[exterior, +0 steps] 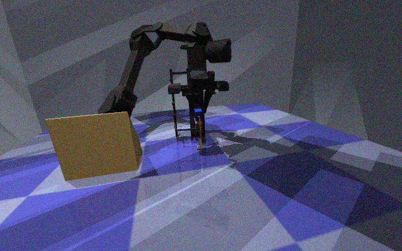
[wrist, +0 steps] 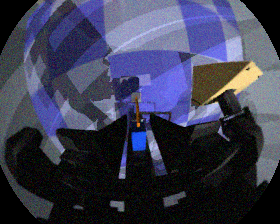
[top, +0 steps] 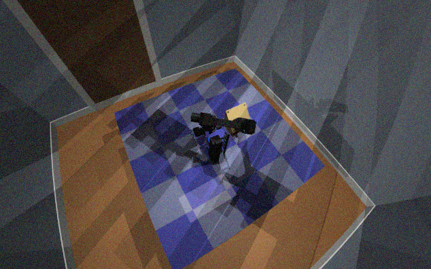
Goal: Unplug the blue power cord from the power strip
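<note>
The blue plug is 7 cm to the left of my gripper tip and 1 cm below it.
</note>
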